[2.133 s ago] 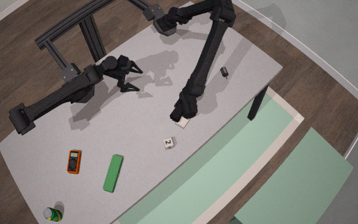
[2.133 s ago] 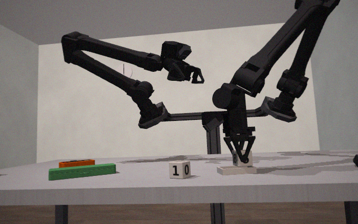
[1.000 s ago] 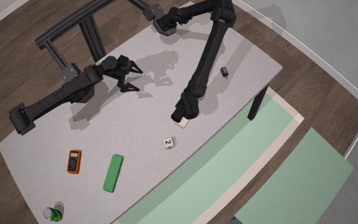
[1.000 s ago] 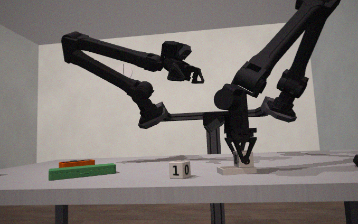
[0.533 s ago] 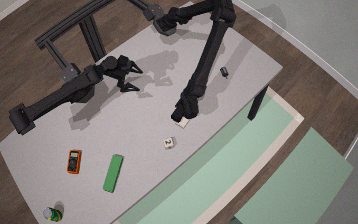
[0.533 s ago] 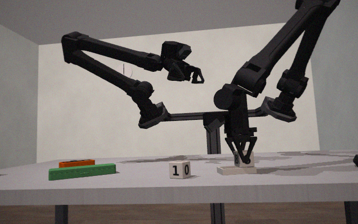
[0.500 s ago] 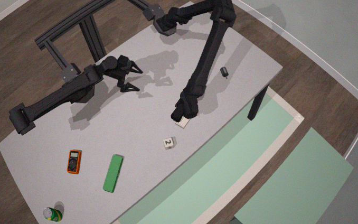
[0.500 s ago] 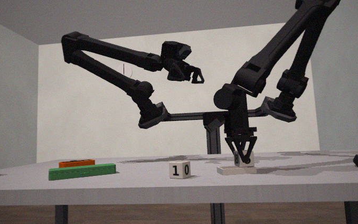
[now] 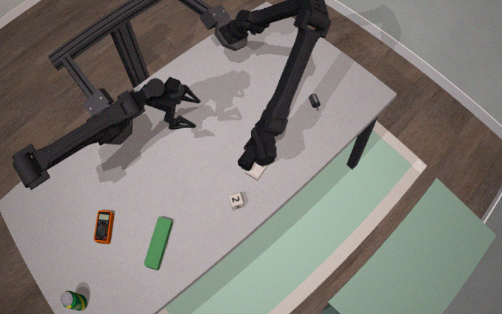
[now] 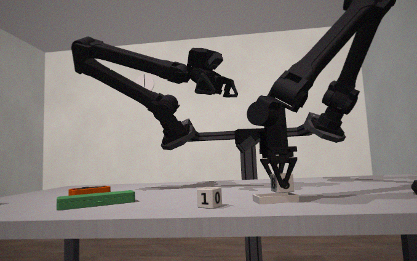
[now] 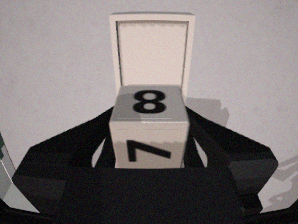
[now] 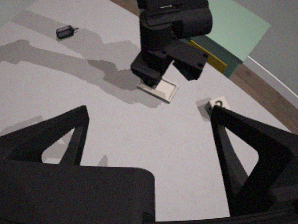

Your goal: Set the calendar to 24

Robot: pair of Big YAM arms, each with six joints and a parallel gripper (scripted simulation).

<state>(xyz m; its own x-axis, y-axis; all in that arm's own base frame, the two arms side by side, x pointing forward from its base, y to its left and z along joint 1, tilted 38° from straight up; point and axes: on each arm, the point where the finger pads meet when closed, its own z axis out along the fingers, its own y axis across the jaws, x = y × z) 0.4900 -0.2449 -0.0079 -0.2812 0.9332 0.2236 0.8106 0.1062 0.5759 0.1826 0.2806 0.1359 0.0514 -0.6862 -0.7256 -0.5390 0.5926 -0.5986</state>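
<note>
The calendar tray lies 10 mm to the right of my left hand and 40 mm below it. Round my left hand: green box: 40 mm behind, 500 mm to the right, 30 mm below; then dark object: 30 mm behind, 360 mm to the left, 30 mm below.
</note>
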